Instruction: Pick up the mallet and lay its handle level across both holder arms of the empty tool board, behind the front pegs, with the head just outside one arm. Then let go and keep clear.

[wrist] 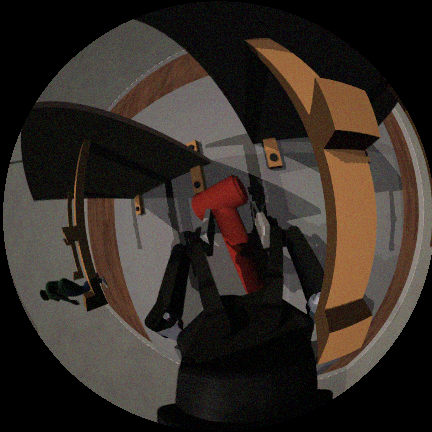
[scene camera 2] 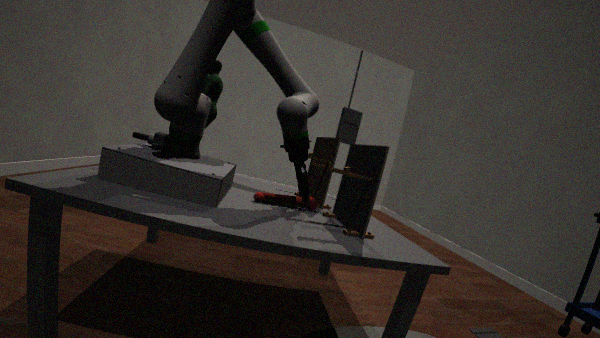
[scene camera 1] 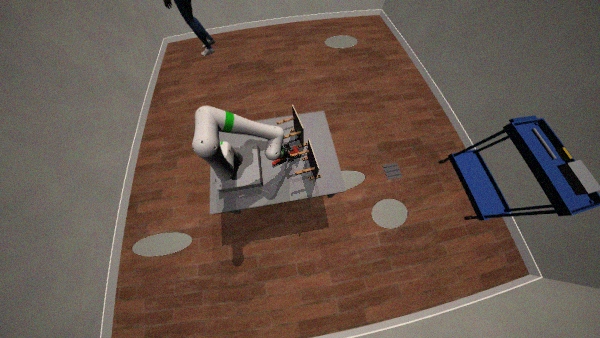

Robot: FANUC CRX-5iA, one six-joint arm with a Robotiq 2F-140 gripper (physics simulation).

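Pixels of known places: gripper, between the fingertips: (wrist: 232, 213) (scene camera 2: 304, 200) (scene camera 1: 293, 153); arm's base, origin of its link: (scene camera 2: 180, 153) (scene camera 1: 234, 159).
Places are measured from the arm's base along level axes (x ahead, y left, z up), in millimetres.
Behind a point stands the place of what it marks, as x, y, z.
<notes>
The red mallet (scene camera 1: 292, 151) {518, -62, -60} (scene camera 2: 276, 198) {393, -113, -77} (wrist: 225, 205) {539, -71, -62} lies flat on the grey table (scene camera 1: 234, 201) {-101, -333, -103} (scene camera 2: 251, 235) {264, -448, -103}, with its head towards the two upright dark tool boards. My gripper (scene camera 1: 286, 155) {526, -75, -74} (scene camera 2: 304, 200) {526, -75, -74} (wrist: 232, 213) {526, -75, -74} reaches straight down and its fingers stand on either side of the handle just behind the head, closed in on it. The nearer board (scene camera 1: 313, 158) {632, -275, 153} (scene camera 2: 360, 189) {631, -290, 45} and the farther board (scene camera 1: 297, 121) {622, 83, 156} (scene camera 2: 321, 167) {623, 61, 75} each carry orange holder arms; one arm (wrist: 350, 225) passes close on the right in the wrist view. I cannot tell which board is the empty one.
The arm's grey pedestal (scene camera 2: 167, 176) {17, -252, -45} stands on the table to the left. A blue cart (scene camera 1: 541, 163) stands off the wooden floor at the right. A person (scene camera 1: 193, 21) (wrist: 60, 289) walks at the far edge of the floor.
</notes>
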